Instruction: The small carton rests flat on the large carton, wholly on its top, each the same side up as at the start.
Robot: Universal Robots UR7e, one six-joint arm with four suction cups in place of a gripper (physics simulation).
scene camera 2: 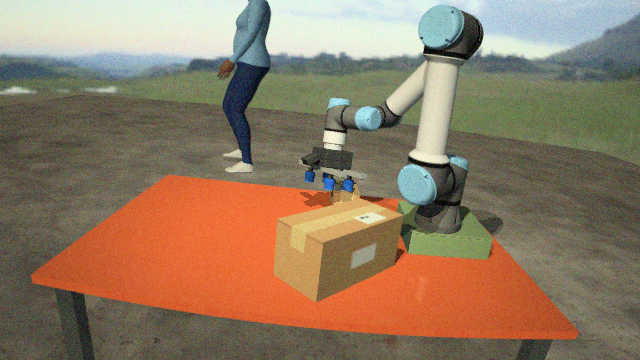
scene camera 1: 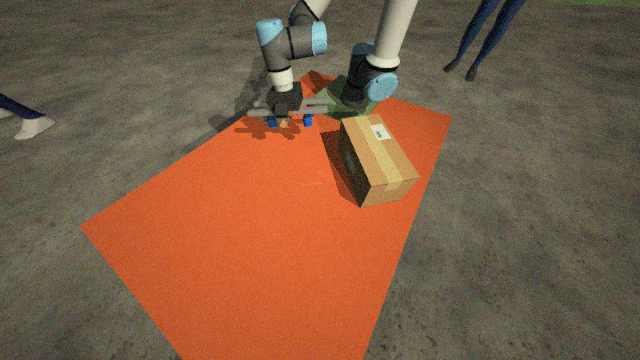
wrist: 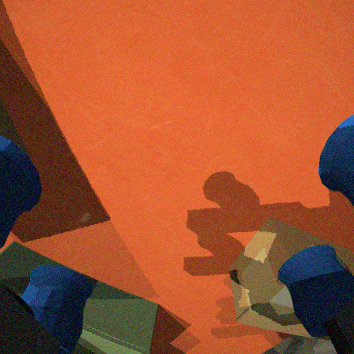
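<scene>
A large carton rests on the table. There is a small carton too, and the cup of my suction head is 23 cm from the middle of it. My suction head holds nothing.
</scene>
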